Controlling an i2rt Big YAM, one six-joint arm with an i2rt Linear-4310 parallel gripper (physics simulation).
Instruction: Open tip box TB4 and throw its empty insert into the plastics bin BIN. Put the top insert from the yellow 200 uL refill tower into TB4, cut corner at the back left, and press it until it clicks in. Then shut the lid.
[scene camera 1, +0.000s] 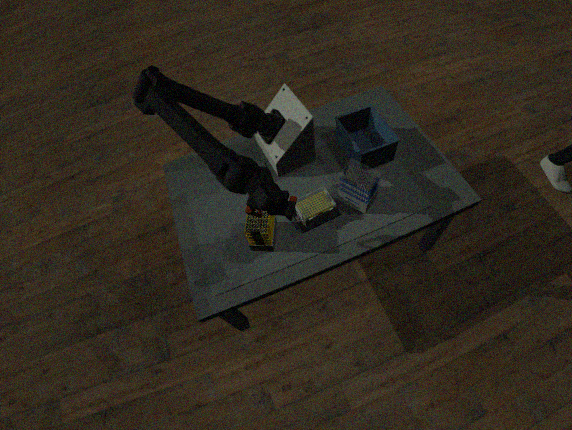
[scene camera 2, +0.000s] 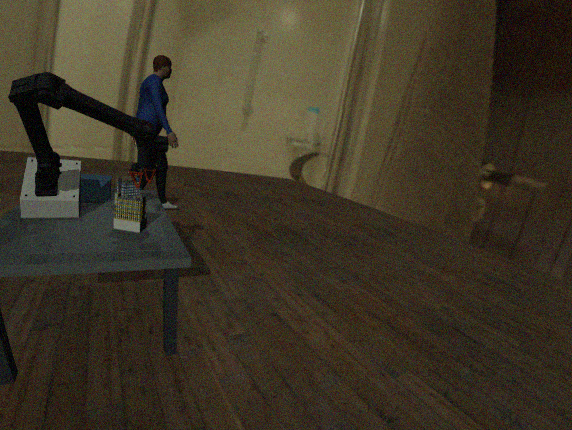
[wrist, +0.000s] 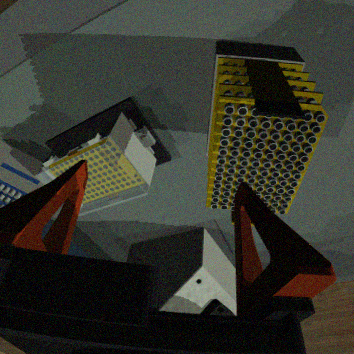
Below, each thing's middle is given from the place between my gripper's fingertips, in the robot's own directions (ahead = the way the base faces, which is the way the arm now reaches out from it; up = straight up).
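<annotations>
You'd find the blue bin (scene camera 1: 363, 134) 49 cm to the left of my hand, 20 cm behind it and 12 cm below it.
</annotations>
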